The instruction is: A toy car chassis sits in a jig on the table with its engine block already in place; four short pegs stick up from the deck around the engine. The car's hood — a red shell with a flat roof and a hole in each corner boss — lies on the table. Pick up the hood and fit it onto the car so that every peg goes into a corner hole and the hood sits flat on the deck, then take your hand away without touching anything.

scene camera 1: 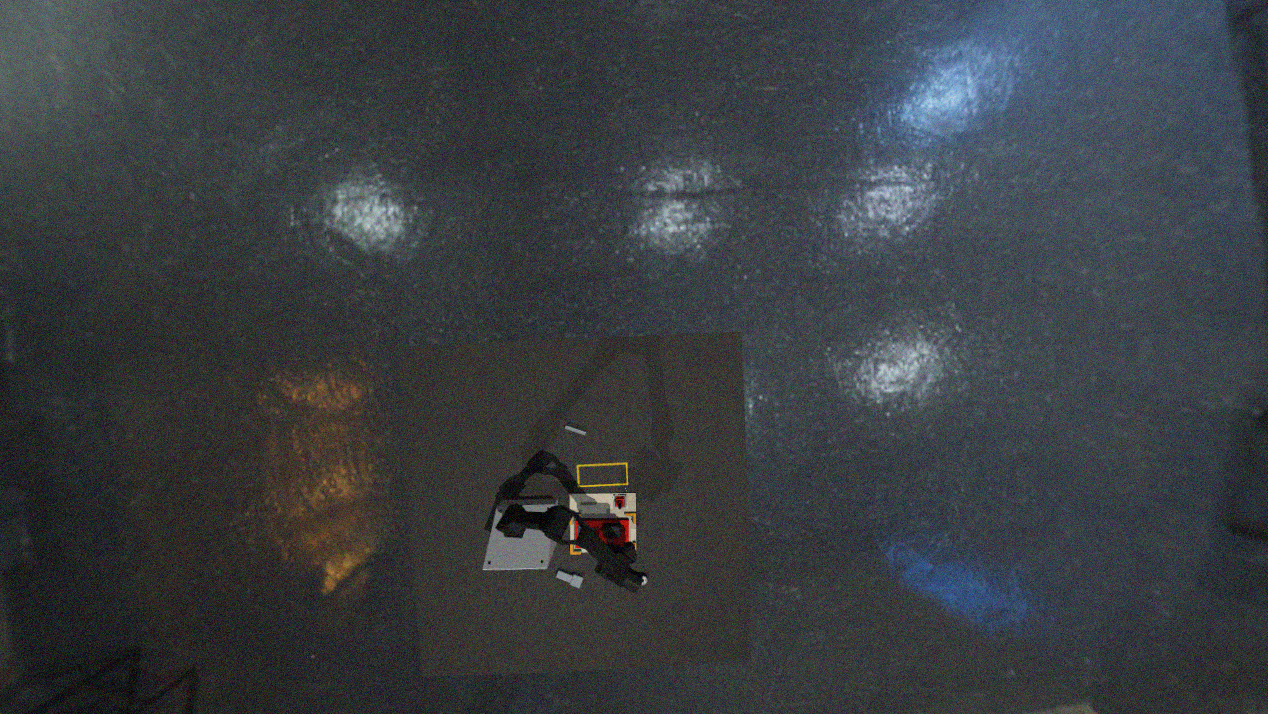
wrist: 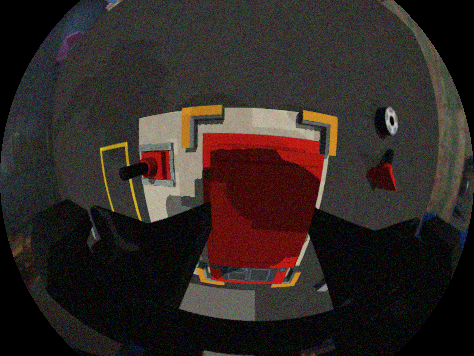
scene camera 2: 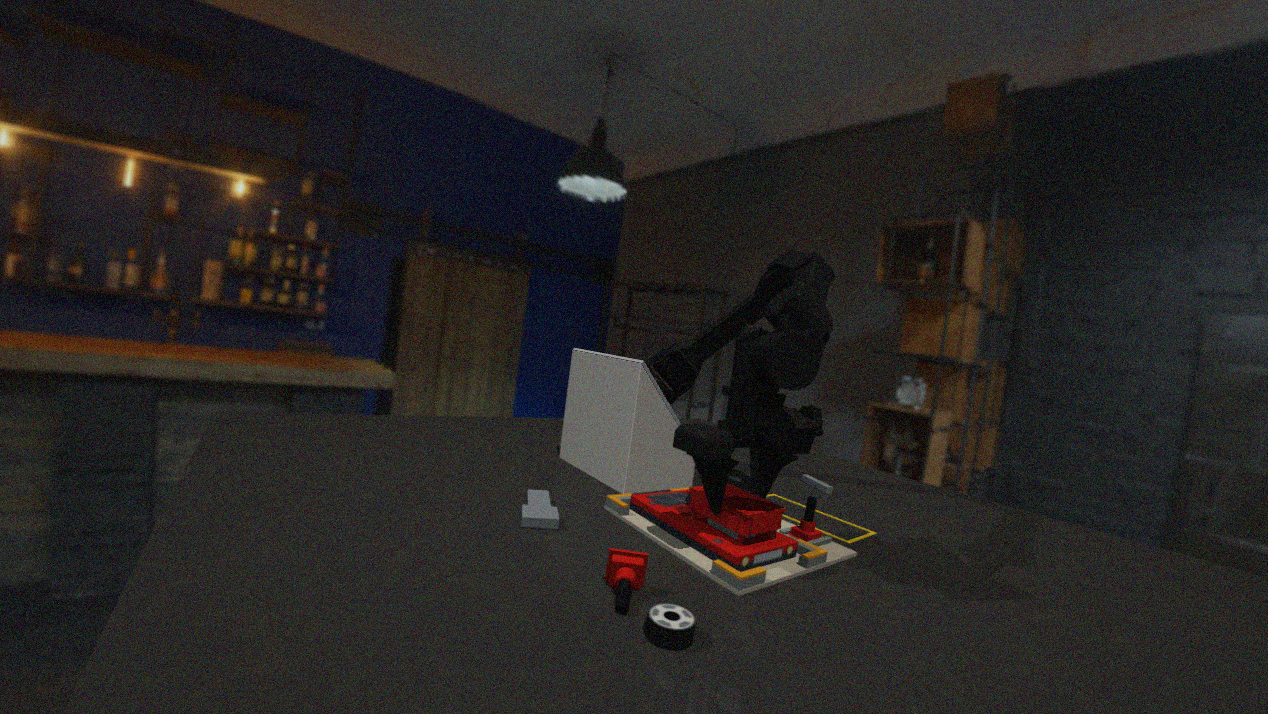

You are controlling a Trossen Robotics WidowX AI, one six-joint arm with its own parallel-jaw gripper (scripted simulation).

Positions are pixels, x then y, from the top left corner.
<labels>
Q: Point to a red hood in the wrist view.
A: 263, 200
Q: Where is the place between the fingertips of the gripper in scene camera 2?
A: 736, 509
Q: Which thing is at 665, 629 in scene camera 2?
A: A black wheel.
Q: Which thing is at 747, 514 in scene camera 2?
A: A red hood.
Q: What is the gripper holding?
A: A red hood.
</labels>
